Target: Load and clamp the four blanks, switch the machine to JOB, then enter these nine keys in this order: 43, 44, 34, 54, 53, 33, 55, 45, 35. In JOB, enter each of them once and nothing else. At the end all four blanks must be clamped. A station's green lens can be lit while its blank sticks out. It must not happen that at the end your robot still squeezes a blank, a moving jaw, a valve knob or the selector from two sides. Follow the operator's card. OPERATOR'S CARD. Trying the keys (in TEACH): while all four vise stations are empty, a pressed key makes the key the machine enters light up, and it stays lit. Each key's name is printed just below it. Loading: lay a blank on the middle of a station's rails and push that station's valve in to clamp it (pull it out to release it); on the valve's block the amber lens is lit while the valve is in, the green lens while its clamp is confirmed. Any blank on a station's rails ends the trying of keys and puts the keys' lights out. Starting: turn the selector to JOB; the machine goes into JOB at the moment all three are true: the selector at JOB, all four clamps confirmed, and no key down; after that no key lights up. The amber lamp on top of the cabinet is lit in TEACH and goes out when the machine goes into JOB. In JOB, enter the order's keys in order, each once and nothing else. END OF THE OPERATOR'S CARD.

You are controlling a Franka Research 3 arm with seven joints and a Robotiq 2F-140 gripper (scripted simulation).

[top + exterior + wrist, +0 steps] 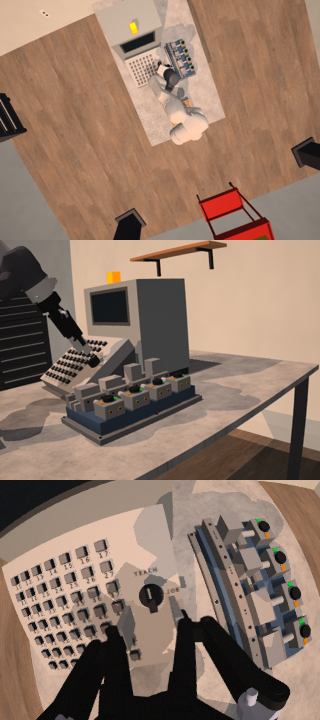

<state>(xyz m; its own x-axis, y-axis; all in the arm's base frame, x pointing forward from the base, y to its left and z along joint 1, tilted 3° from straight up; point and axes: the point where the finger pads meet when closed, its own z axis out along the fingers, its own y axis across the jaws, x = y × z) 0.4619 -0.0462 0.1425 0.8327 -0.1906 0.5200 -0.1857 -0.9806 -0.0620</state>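
Now: the black selector knob 6 cm below my hand, 5 cm ahead of it and 1 cm to the right of it. Round my hand: keypad (11 cm below, 10 cm to the left, 9 cm ahead).
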